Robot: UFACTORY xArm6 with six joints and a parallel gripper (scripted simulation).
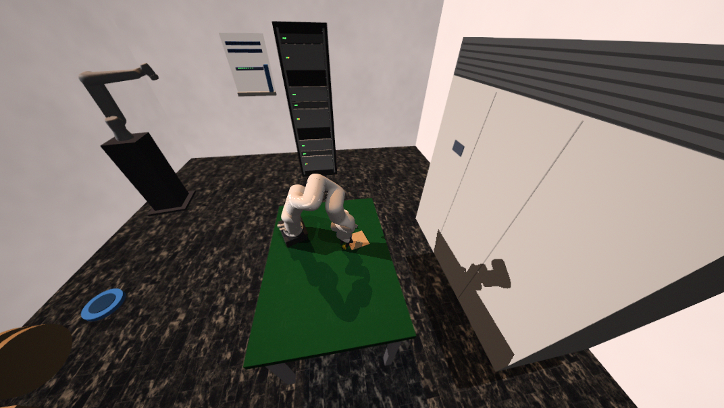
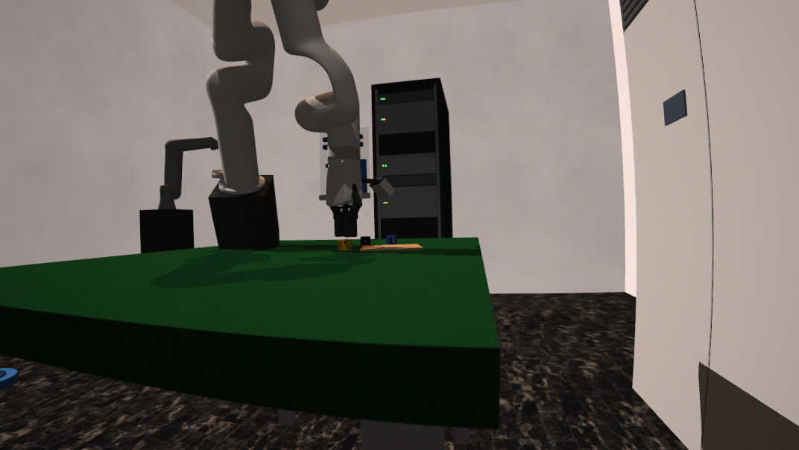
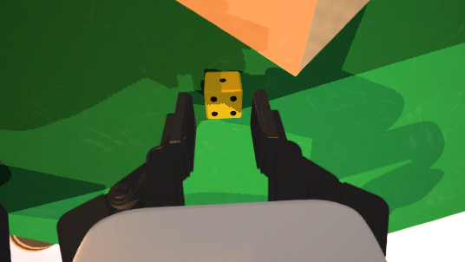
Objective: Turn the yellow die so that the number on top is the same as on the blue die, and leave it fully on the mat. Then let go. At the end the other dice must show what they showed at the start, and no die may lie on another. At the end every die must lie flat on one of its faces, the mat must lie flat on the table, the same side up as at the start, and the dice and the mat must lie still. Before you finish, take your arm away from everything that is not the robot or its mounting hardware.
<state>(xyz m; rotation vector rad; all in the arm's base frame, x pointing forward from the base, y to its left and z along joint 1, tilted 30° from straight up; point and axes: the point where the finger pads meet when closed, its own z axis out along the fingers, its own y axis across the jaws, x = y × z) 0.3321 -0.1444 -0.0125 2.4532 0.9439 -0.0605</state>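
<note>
Now: hand 4 cm above the yellow die. The rest, counted from my hand: black die 2 cm ahead, 15 cm to the left, 4 cm below; then blue die 9 cm ahead, 17 cm to the left, 4 cm below; then mat 10 cm ahead, 4 cm to the left, 5 cm below.
</note>
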